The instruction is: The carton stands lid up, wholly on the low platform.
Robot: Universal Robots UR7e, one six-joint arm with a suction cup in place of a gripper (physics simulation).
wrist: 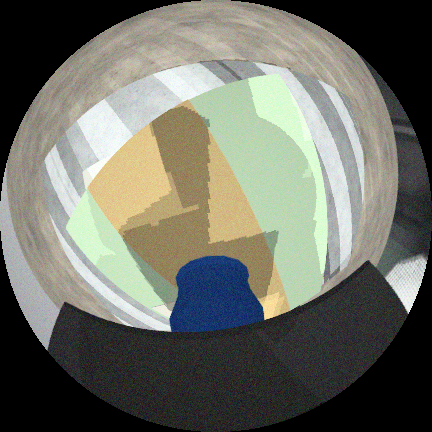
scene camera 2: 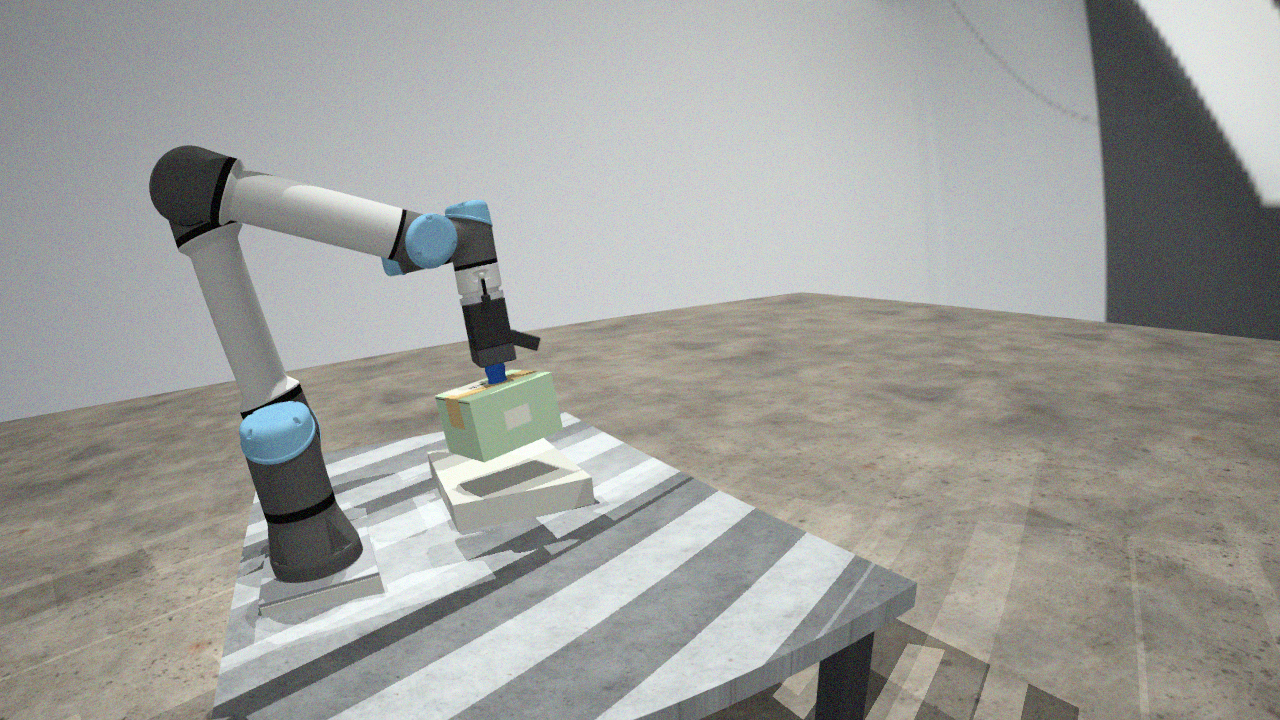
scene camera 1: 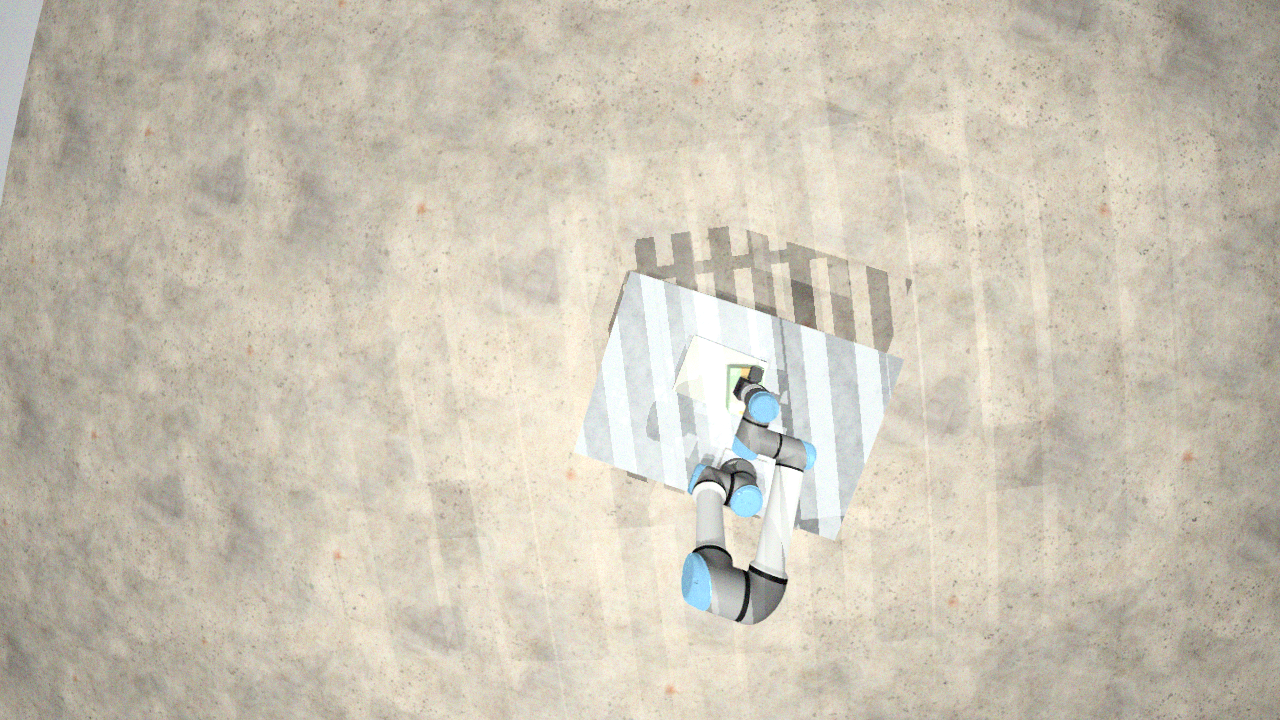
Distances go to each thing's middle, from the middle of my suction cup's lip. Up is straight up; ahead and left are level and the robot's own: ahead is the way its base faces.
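Pale green carton (scene camera 2: pixel 481 421): 1 cm behind my suction cup, 1 cm to the right, 6 cm below. Low cream platform (scene camera 1: pixel 702 376): 6 cm to the left of my suction cup, 20 cm below.
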